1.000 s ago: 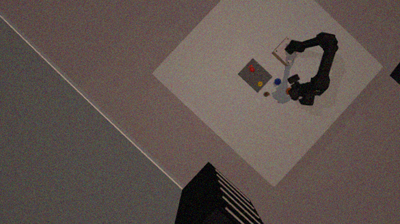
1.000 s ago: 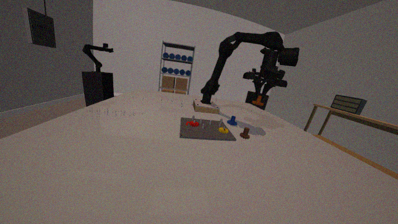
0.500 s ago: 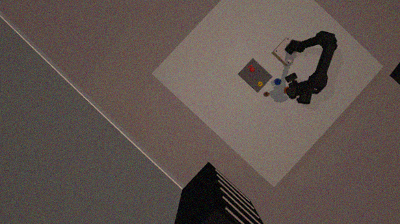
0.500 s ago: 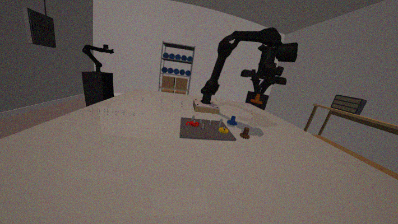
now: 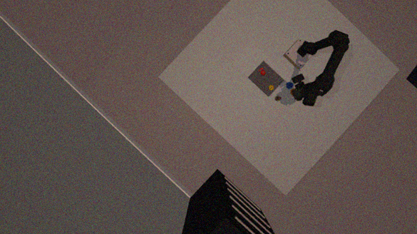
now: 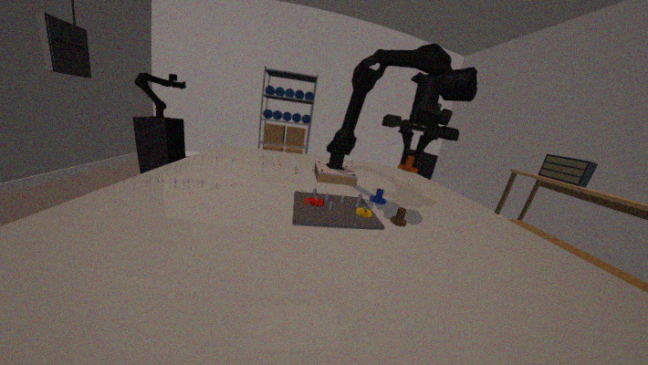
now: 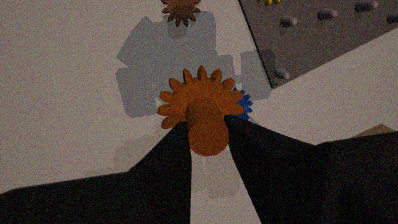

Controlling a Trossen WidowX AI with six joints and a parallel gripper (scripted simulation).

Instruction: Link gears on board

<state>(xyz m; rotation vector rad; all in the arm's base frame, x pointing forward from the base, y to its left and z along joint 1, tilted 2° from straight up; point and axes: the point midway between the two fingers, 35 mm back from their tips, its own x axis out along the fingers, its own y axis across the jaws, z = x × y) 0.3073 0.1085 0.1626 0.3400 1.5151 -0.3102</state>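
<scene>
Now: gripper tip 23 cm to the left of the red gear, 14 cm above it and 2 cm past it. The rest, counted from my gripper tip: brown gear 14 cm below, 6 cm ahead, 3 cm to the right; then orange gear 1 cm below; then blue gear 14 cm below, 8 cm behind, 2 cm to the right.
</scene>
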